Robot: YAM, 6 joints.
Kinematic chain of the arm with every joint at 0, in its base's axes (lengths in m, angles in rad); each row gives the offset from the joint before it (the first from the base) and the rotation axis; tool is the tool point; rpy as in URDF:
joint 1: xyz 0 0 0.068 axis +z
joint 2: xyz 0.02 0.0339 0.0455 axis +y
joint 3: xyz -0.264 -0.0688 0 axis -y
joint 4: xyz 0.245 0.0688 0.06 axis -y
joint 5: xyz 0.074 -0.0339 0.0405 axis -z
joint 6: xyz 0.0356 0 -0.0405 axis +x
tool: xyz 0 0 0 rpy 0 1.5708 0
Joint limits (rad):
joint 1: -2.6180..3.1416
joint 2: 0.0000..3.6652
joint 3: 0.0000..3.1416
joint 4: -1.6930..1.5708
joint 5: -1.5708..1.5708
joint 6: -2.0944..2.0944
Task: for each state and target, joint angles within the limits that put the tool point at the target. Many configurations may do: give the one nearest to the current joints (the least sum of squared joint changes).
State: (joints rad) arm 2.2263 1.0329 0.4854 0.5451 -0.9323 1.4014
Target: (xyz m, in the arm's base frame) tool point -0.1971 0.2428 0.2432
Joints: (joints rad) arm 2.1662 1.4653 0.7429 0.5585 -0.8610 1.4014
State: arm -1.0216 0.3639 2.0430 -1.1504 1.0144 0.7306
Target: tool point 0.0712 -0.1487 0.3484
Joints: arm -0.9518 1.0237 1.1634 -1.2146 0.9187 0.7306
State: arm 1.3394 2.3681 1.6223 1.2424 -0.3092 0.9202
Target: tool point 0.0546 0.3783 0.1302
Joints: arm 1.3941 2.0784 0.7929 1.3248 -0.3662 0.9202
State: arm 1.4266 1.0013 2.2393 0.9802 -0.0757 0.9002
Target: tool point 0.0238 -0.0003 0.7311
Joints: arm 0.8136 1.4854 2.6922 0.4834 0.5140 0.9002
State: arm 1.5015 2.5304 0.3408 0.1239 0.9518 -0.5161
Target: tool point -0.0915 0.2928 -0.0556
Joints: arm 1.9640 2.4445 0.8668 0.2672 0.8897 -0.5161
